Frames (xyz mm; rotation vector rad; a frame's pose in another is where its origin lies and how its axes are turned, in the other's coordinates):
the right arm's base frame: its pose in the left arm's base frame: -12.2 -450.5 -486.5 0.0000 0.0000 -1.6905
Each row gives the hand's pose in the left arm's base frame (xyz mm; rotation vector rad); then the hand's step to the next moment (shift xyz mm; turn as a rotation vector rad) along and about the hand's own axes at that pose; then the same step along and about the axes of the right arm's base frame.
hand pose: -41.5 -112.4 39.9 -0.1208 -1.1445 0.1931
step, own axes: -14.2 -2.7 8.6 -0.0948 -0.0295 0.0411
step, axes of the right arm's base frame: 7.2 -12.5 -8.6 0.0576 -0.0663 -0.0620
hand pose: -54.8 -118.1 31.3 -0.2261 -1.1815 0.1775
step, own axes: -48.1 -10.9 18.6 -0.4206 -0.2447 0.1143
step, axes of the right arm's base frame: 25.2 -32.1 -33.3 0.3619 -0.2155 -0.2692
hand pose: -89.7 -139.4 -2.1 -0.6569 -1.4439 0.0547
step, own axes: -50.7 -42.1 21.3 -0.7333 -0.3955 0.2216
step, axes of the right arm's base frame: 52.4 -36.3 -26.9 0.5982 -0.3894 -0.4835
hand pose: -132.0 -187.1 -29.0 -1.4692 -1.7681 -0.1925
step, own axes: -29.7 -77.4 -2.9 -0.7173 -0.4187 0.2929
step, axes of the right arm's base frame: 55.7 -60.5 10.7 0.5589 -0.4490 -0.5115
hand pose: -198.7 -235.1 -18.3 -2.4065 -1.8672 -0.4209
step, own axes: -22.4 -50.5 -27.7 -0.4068 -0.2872 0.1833
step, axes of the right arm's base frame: 20.8 -56.2 15.1 0.3057 -0.3010 -0.3123
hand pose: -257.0 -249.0 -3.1 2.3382 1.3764 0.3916
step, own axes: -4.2 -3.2 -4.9 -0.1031 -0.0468 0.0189
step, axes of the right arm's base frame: 2.1 -6.4 2.7 0.0824 -0.0675 -0.0426
